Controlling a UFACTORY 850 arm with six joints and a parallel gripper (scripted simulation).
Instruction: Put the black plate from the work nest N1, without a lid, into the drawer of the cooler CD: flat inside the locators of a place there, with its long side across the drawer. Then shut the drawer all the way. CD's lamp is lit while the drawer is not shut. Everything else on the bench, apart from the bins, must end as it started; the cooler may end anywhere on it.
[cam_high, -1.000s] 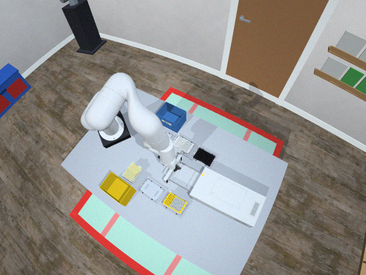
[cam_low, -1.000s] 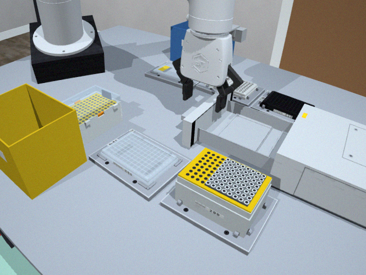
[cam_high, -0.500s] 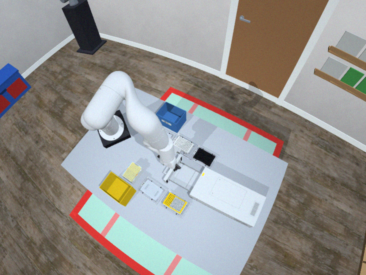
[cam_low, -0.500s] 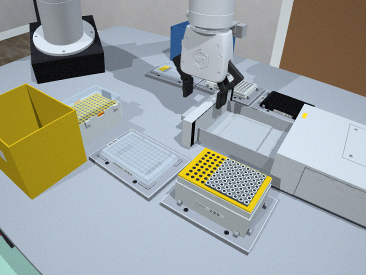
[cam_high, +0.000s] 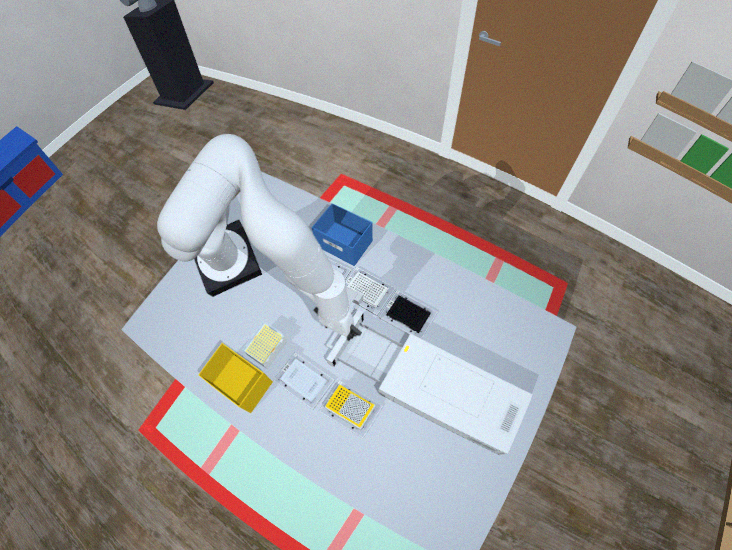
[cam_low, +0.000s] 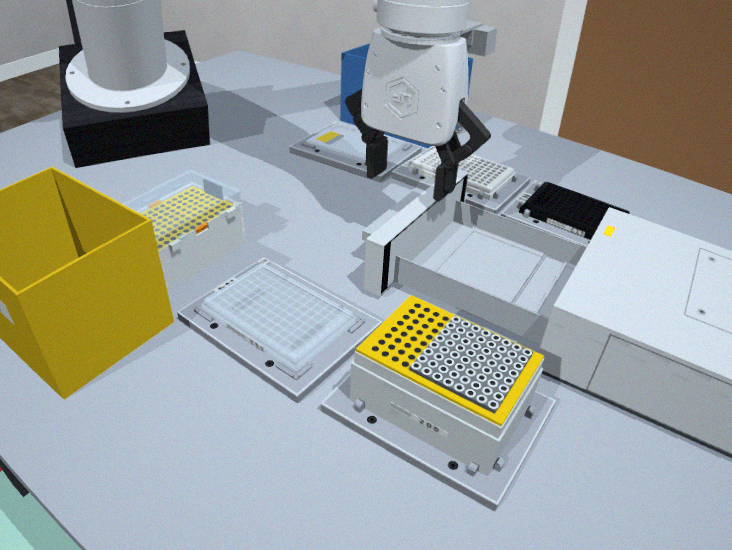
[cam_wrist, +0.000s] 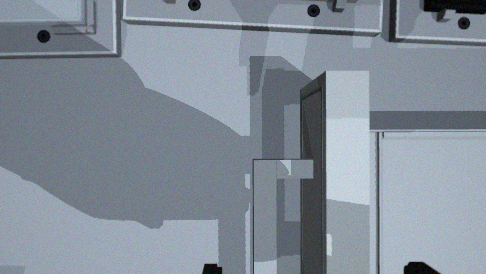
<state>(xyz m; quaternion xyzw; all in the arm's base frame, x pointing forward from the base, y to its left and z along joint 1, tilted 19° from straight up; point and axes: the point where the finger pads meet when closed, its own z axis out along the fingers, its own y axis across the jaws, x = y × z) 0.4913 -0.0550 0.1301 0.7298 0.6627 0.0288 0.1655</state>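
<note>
The black plate lies 180 mm ahead of my hand, 170 mm to the left of it and 80 mm below it. Round my hand: white plate (200 mm to the left, 80 mm below, 10 mm ahead); clear lidded plate (180 mm to the right, 80 mm below, 50 mm behind); cooler drawer (140 mm ahead, 60 mm below, 20 mm to the right).
</note>
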